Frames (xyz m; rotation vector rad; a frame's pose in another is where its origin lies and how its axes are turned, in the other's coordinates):
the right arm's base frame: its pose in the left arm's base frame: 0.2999 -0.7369 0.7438 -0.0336 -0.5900 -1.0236
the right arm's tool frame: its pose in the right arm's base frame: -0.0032 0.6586 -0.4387 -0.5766 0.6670 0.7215
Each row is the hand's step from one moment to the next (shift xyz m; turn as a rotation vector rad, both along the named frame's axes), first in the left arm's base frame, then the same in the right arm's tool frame.
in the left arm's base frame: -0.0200 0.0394 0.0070 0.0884 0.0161 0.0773
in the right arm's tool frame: -0.0365 0.0241 0.0094 0.0506 0.0105 0.1067
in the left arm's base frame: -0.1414 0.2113 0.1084 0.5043 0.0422 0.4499
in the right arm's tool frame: -0.2421 0.0888 0.0994 0.3088 0.0141 0.6024
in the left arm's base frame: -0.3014 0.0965 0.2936 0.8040 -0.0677 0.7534
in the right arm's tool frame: -0.3731 -0.1374 0.1682 0.5440 -0.1072 0.9546
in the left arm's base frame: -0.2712 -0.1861 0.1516 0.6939 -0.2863 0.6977
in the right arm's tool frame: -0.1870 -0.3092 -0.0237 0.5598 -0.3059 0.8020
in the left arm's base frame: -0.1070 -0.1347 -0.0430 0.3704 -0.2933 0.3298
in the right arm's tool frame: -0.0219 -0.1316 -0.1168 0.3717 -0.2651 0.3515
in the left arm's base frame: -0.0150 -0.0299 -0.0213 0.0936 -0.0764 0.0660
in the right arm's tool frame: 0.0055 -0.0215 -0.0329 0.0991 -0.0618 0.0729
